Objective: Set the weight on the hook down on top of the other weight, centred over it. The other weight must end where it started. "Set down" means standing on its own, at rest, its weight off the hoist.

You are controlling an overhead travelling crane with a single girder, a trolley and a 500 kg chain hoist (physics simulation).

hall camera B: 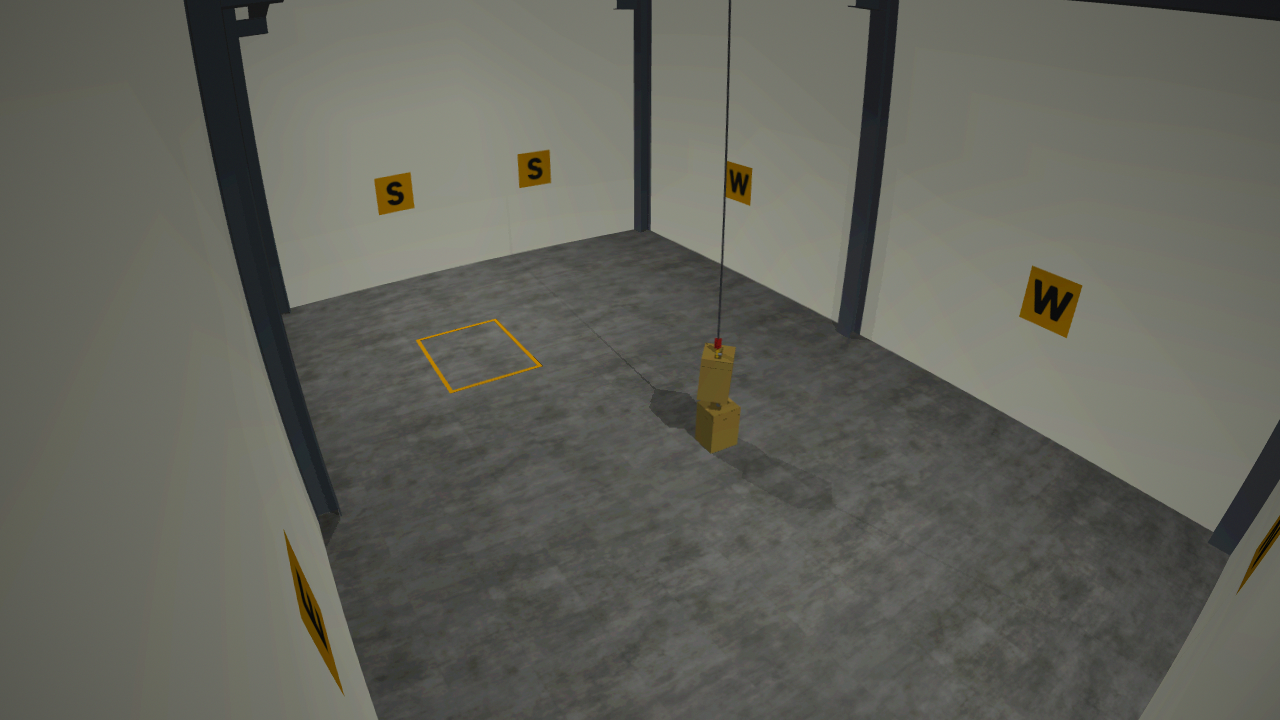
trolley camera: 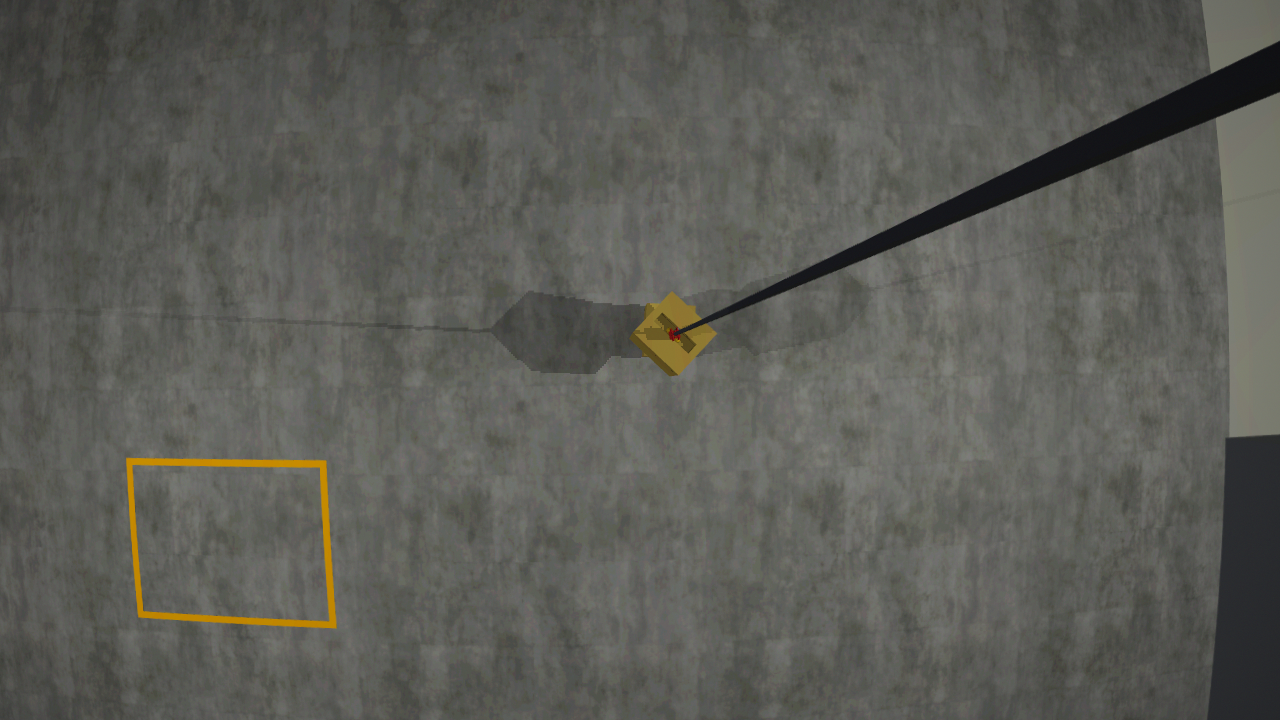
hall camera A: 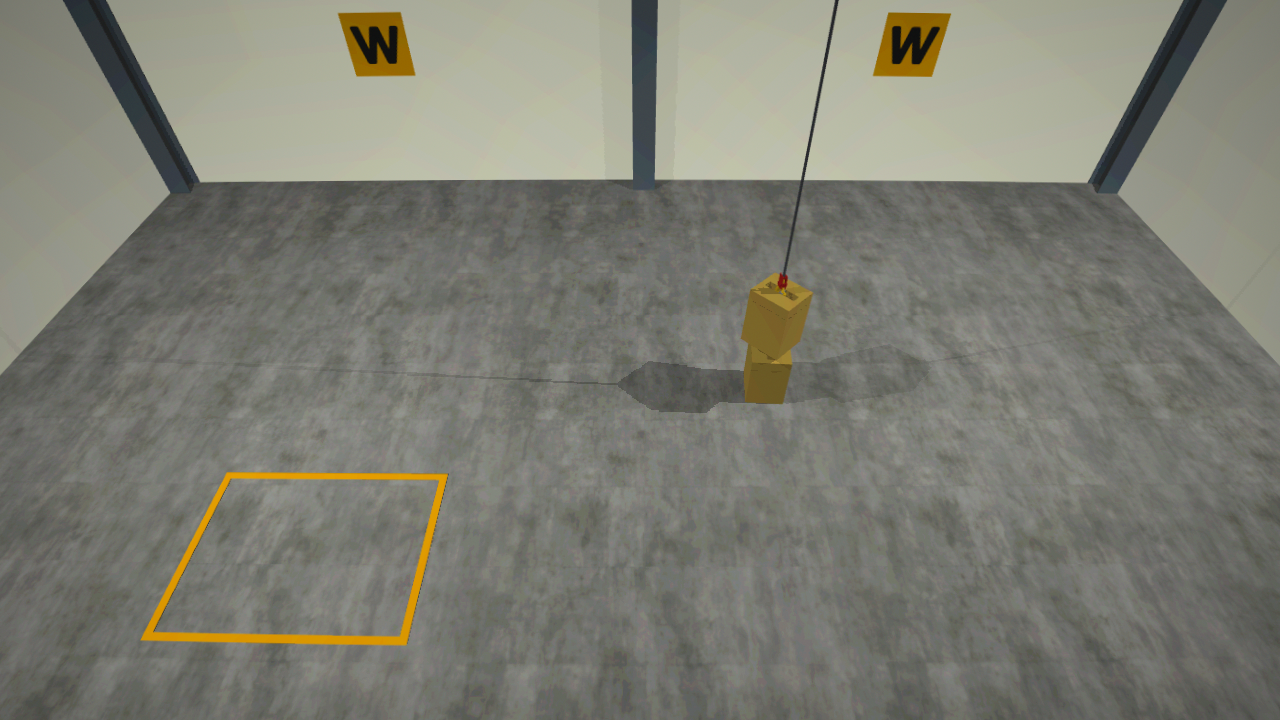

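Note:
My red hook (hall camera A: 782,281) (hall camera B: 717,342) (trolley camera: 674,334) holds the upper yellow weight (hall camera A: 775,326) (hall camera B: 715,380) (trolley camera: 677,360) by its top. The upper weight hangs upright or nearly so, turned about an eighth of a turn from the lower one. The lower yellow weight (hall camera A: 767,385) (hall camera B: 717,433) stands upright on the floor directly beneath. In the trolley view the upper weight covers most of the lower weight, whose corners show at its upper sides. The upper weight's underside is very close to the lower weight's top; whether they touch cannot be told. The chain (hall camera A: 810,138) (hall camera B: 724,223) looks straight.
An orange outlined square (hall camera A: 277,638) (hall camera B: 496,378) (trolley camera: 223,462) is marked on the floor, well away from the weights. Dark steel columns (hall camera A: 643,98) (hall camera B: 866,170) stand along the walls. Shadows of the load and chain stretch to both sides of the weights.

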